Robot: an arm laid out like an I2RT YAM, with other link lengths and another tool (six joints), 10 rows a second.
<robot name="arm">
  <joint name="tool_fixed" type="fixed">
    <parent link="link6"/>
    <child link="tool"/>
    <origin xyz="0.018 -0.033 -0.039" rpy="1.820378 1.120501 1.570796"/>
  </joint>
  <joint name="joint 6" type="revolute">
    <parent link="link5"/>
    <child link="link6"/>
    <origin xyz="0.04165 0 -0.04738" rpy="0 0 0"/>
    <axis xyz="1 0 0"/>
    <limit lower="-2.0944" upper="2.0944"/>
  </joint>
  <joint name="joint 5" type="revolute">
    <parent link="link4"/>
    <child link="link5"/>
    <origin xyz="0.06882 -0.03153 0.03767" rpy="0 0 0"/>
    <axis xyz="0 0 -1"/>
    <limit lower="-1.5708" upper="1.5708"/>
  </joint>
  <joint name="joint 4" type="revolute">
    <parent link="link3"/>
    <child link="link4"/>
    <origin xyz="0.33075 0.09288 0.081" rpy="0 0 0"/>
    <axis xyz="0 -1 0"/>
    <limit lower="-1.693" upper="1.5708"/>
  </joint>
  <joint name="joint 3" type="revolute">
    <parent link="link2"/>
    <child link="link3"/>
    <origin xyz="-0.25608 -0.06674 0" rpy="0 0 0"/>
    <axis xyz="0 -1 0"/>
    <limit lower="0" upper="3.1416"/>
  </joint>
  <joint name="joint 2" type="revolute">
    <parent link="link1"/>
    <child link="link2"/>
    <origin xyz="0.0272 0.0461 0.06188" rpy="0 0 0"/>
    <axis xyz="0 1 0"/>
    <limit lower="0" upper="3.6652"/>
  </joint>
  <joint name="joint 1" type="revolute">
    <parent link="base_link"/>
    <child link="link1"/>
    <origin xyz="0 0 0.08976" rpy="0 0 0"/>
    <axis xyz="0 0 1"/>
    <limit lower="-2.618" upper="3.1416"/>
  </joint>
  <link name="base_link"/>
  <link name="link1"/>
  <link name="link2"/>
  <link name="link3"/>
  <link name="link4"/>
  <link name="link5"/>
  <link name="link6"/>
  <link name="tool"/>
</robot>
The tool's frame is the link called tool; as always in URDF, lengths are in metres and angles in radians.
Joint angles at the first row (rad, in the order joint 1, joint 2, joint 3, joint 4, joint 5, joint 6):
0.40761 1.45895 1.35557 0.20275 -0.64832 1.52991
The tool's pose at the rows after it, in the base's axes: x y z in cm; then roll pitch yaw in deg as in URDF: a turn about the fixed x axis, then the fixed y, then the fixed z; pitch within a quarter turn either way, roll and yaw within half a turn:
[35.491 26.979 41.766 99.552 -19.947 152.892]
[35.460 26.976 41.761 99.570 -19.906 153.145]
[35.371 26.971 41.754 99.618 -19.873 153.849]
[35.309 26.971 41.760 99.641 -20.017 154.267]
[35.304 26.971 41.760 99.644 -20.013 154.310]
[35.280 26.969 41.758 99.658 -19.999 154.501]
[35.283 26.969 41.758 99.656 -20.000 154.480]
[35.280 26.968 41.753 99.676 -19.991 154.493]
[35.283 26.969 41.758 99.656 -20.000 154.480]
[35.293 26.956 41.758 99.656 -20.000 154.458]
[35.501 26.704 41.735 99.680 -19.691 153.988]
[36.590 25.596 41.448 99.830 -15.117 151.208]
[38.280 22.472 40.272 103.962 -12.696 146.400]
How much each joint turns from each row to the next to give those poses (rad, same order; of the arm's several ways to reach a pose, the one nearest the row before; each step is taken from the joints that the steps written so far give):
0.00000 0.00001 0.00003 -0.00078 -0.01106 0.00037
-0.00001 -0.00002 -0.00004 0.00002 -0.00458 -0.00037
0.00000 0.00003 0.00002 0.00001 -0.01260 0.00037
0.00000 -0.00004 -0.00004 0.00000 -0.00724 0.00307
0.00001 0.00002 0.00004 -0.00001 -0.00076 -0.00001
0.00000 0.00001 0.00001 -0.00002 -0.00343 0.00000
-0.00001 0.00000 -0.00001 0.00002 0.00037 0.00000
0.00001 -0.00001 0.00001 -0.00040 -0.00037 -0.00039
-0.00001 0.00001 -0.00001 0.00040 0.00037 0.00039
-0.00037 0.00000 0.00000 0.00000 0.00001 0.00000
-0.00688 0.00000 0.00001 -0.00039 0.00075 -0.00572
-0.02707 0.00000 0.00000 -0.00191 0.01451 -0.08241
-0.07478 0.00001 0.00000 -0.08889 -0.01221 -0.09842

